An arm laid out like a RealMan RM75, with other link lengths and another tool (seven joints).
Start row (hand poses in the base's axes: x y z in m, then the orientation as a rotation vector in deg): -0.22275 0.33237 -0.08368 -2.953 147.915 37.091
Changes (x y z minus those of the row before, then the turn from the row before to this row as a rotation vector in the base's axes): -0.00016 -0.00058 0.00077 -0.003 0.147 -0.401; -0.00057 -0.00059 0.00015 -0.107 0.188 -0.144; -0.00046 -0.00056 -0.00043 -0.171 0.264 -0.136; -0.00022 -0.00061 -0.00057 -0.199 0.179 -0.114; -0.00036 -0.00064 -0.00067 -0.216 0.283 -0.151; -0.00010 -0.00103 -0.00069 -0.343 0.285 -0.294; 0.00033 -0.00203 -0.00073 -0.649 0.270 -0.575; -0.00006 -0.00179 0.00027 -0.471 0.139 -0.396; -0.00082 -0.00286 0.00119 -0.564 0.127 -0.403; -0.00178 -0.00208 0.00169 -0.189 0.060 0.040; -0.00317 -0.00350 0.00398 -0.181 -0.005 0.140; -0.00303 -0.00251 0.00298 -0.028 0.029 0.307; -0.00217 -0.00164 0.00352 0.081 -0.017 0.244; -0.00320 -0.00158 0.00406 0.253 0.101 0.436; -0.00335 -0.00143 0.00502 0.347 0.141 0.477; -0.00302 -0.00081 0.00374 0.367 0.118 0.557; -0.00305 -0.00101 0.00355 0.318 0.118 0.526
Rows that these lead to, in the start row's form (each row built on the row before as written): -0.22291 0.33179 -0.08291 -2.389 148.003 36.968; -0.22348 0.33120 -0.08276 -2.179 148.199 36.811; -0.22394 0.33064 -0.08319 -1.976 148.490 36.587; -0.22416 0.33003 -0.08376 -1.836 148.711 36.320; -0.22452 0.32939 -0.08443 -1.621 149.032 36.034; -0.22462 0.32836 -0.08512 -1.259 149.374 35.532; -0.22429 0.32633 -0.08585 -0.630 149.753 34.528; -0.22435 0.32454 -0.08558 -0.218 149.971 33.796; -0.22517 0.32168 -0.08439 0.170 150.200 32.937; -0.22695 0.31960 -0.08270 0.076 150.318 32.711; -0.23012 0.31610 -0.07872 -0.166 150.385 32.521; -0.23315 0.31359 -0.07574 -0.570 150.464 32.593; -0.23532 0.31195 -0.07222 -0.870 150.458 32.780; -0.23852 0.31037 -0.06816 -1.336 150.540 33.276; -0.24187 0.30894 -0.06314 -1.817 150.636 33.916; -0.24489 0.30813 -0.05940 -2.404 150.710 34.606; -0.24794 0.30712 -0.05585 -2.967 150.791 35.222
